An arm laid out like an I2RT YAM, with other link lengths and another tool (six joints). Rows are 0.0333 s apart.
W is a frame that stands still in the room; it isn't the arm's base.
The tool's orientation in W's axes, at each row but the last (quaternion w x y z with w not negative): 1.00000, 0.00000, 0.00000, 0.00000; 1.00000, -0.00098, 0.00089, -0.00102; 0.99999, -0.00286, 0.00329, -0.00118; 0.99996, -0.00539, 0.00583, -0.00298; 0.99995, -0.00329, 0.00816, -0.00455; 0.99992, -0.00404, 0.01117, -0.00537; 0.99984, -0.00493, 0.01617, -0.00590; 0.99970, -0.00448, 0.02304, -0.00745; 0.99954, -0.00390, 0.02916, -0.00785; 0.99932, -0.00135, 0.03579, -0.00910; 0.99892, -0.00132, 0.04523, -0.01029
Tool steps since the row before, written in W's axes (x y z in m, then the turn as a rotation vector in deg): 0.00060, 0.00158, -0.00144, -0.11, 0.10, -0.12; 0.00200, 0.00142, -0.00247, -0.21, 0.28, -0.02; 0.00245, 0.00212, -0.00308, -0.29, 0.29, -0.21; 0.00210, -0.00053, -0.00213, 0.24, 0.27, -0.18; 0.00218, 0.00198, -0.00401, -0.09, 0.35, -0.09; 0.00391, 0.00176, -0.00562, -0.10, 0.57, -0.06; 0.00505, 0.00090, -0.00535, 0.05, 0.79, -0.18; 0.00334, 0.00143, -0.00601, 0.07, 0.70, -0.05; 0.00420, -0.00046, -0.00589, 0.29, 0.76, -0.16; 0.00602, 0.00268, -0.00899, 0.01, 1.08, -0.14; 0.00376, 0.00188, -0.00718, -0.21, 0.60, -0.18
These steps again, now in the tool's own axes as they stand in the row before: 0.00060, 0.00158, -0.00144, -0.11, 0.10, -0.12; 0.00200, 0.00143, -0.00246, -0.21, 0.28, -0.02; 0.00247, 0.00214, -0.00305, -0.29, 0.29, -0.21; 0.00213, -0.00049, -0.00211, 0.24, 0.27, -0.17; 0.00223, 0.00203, -0.00396, -0.09, 0.35, -0.09; 0.00402, 0.00185, -0.00552, -0.10, 0.57, -0.06; 0.00521, 0.00101, -0.00517, 0.05, 0.79, -0.17; 0.00359, 0.00153, -0.00584, 0.06, 0.70, -0.04; 0.00454, -0.00035, -0.00564, 0.29, 0.77, -0.14; 0.00660, 0.00282, -0.00853, 0.00, 1.08, -0.14; 0.00435, 0.00198, -0.00681, -0.21, 0.60, -0.20
